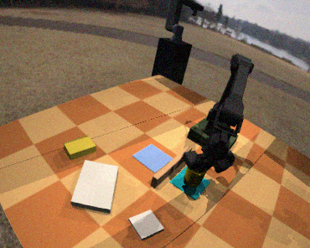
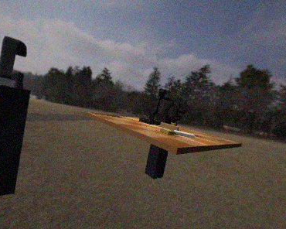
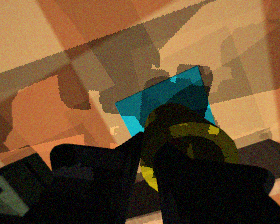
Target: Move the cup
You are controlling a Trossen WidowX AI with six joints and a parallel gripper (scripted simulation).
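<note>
Now: the yellow cup 20 mm ahead of my gripper tip and 10 mm to the right of it. The rest, counted from my gripper tip: blue pad (190 mm to the right, 50 mm below, 50 mm ahead); then wooden bar (100 mm to the right, 40 mm ahead, 30 mm below); then cyan pad (50 mm below, 30 mm ahead, 10 mm to the right).
</note>
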